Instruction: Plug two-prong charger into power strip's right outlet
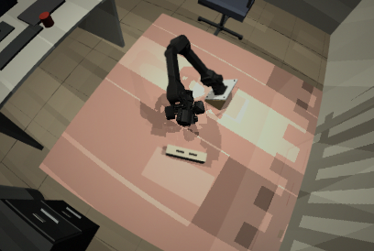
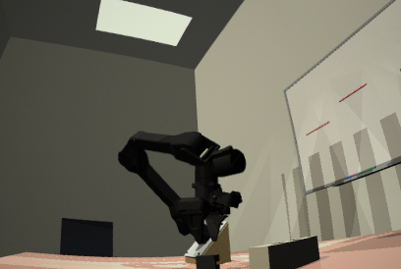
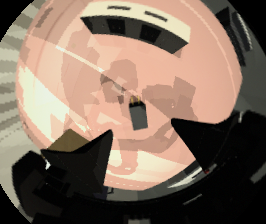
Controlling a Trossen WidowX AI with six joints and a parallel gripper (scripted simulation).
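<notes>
Right now my gripper tip is 1 cm short of the two-prong charger, 1 cm to the right of it and 5 cm above it.
</notes>
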